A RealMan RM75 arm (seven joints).
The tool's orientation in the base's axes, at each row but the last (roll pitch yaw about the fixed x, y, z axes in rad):
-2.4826, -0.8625, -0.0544
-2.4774, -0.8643, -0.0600
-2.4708, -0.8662, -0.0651
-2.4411, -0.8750, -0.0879
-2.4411, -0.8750, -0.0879
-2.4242, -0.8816, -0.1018
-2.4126, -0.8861, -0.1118
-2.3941, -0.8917, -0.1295
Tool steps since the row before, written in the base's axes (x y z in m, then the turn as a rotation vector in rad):
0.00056, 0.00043, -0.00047, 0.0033, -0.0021, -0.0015
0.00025, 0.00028, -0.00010, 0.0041, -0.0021, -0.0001
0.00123, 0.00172, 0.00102, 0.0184, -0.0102, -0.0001
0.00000, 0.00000, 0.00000, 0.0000, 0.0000, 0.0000
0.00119, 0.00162, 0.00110, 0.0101, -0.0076, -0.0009
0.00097, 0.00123, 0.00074, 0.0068, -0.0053, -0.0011
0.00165, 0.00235, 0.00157, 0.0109, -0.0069, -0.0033
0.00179, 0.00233, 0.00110, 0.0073, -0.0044, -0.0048
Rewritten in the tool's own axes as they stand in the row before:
-0.00001, 0.00007, 0.00084, 0.0011, 0.0037, 0.0016
0.00008, -0.00008, 0.00037, 0.0027, 0.0035, 0.0014
0.00150, -0.00129, 0.00126, 0.0122, 0.0161, 0.0058
0.00000, 0.00000, 0.00000, 0.0000, 0.0000, 0.0000
0.00151, -0.00125, 0.00118, 0.0062, 0.0108, 0.0024
0.00111, -0.00088, 0.00100, 0.0038, 0.0076, 0.0018
0.00209, -0.00183, 0.00173, 0.0048, 0.0116, 0.0045
0.00178, -0.00155, 0.00206, 0.0012, 0.0087, 0.0043

